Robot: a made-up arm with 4 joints.
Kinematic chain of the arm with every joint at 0, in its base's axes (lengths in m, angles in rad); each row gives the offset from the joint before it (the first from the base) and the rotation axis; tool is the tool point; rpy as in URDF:
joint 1: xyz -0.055 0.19 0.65 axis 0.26 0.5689 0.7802
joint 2: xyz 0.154 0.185 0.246 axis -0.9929 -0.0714 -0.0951
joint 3: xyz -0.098 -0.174 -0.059 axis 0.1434 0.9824 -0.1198
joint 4: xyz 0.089 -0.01 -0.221 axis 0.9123 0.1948 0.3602
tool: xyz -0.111 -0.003 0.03 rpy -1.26 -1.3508 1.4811
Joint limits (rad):
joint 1: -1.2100..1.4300
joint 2: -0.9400..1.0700
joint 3: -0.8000..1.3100
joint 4: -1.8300..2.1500
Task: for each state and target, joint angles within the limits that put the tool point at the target. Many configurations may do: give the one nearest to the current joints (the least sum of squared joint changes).
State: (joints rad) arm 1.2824 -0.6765 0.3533 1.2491
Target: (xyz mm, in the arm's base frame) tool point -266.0 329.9 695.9
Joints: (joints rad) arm 1.2491 -0.9400 0.0718 0.9091
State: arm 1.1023 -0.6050 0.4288 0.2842
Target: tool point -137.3 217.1 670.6
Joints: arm 1.0640 -0.3573 0.3621 0.2583
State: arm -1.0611 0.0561 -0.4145 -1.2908
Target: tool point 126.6 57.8 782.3
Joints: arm -1.1206 -0.1207 -0.7840 -1.6856
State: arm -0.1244 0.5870 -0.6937 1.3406
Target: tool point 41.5 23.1 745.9
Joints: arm -0.2099 0.2975 -0.3298 1.3757
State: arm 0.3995 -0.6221 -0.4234 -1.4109
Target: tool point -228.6 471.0 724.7
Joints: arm 1.0274 -0.9400 -0.2790 -0.9862
